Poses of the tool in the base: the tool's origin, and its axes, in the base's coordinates. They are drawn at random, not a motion.
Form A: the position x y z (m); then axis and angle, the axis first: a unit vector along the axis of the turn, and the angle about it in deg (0 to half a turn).
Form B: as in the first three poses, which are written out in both.
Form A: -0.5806 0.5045 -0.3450 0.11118 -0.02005 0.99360 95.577
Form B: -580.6 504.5 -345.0 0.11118 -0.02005 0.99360 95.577
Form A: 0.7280 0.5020 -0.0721 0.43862 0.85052 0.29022 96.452
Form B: 728.0 502.0 -72.1 0.43862 0.85052 0.29022 96.452
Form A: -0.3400 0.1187 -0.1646 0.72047 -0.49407 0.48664 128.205
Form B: -340.0 118.7 -164.6 0.72047 -0.49407 0.48664 128.205
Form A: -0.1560 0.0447 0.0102 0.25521 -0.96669 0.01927 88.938
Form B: -156.0 44.7 10.2 0.25521 -0.96669 0.01927 88.938
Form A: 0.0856 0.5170 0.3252 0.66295 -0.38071 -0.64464 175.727
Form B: 85.6 517.0 325.2 0.66295 -0.38071 -0.64464 175.727
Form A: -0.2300 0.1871 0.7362 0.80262 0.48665 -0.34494 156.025
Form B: -230.0 187.1 736.2 0.80262 0.48665 -0.34494 156.025
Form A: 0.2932 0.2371 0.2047 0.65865 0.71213 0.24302 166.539
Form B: 293.2 237.1 204.7 0.65865 0.71213 0.24302 166.539
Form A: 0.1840 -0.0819 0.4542 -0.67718 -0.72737 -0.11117 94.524
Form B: 184.0 -81.9 454.2 -0.67718 -0.72737 -0.11117 94.524
